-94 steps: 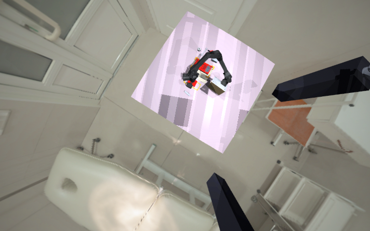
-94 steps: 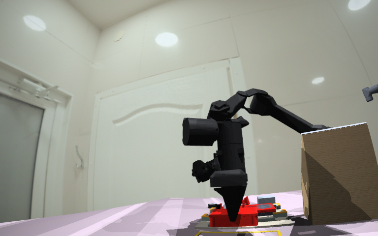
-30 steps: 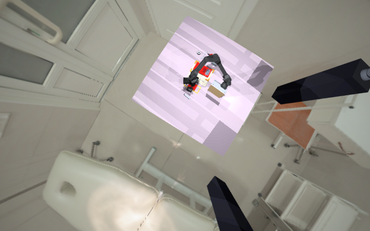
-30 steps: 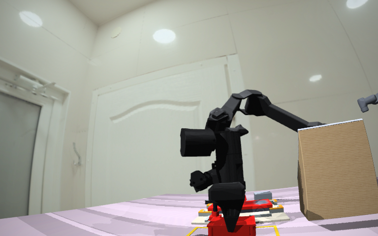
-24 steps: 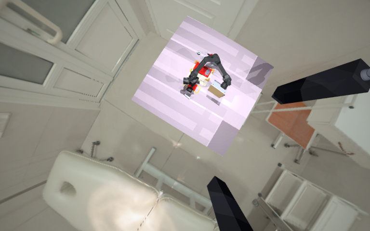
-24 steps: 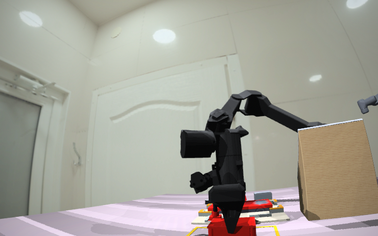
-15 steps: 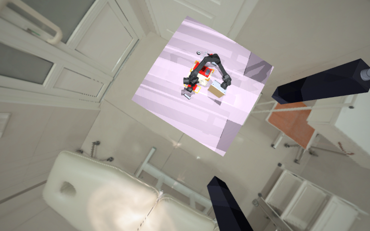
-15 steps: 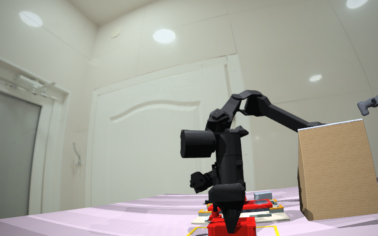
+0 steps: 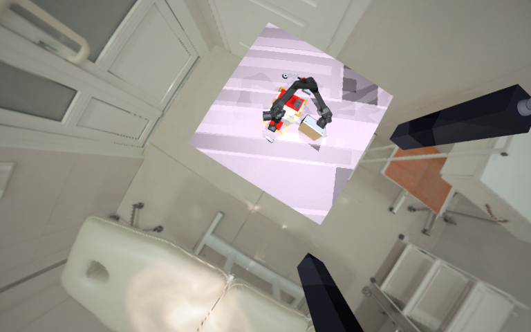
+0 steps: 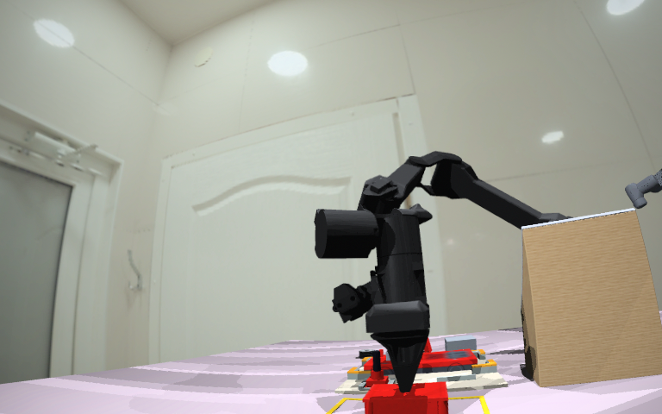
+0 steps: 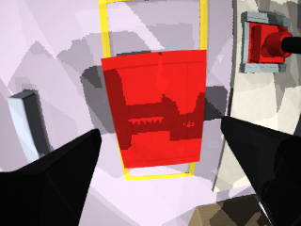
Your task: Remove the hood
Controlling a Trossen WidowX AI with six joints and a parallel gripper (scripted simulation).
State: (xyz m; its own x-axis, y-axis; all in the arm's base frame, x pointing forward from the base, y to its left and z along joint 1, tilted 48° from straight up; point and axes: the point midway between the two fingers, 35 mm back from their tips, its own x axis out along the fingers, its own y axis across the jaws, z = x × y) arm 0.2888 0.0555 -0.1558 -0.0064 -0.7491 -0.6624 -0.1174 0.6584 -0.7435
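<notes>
Now: gripper tip 20 mm above the hood. Also, from my gripper tip: loose wheel 180 mm ahead, 390 mm to the right, 30 mm below.
</notes>
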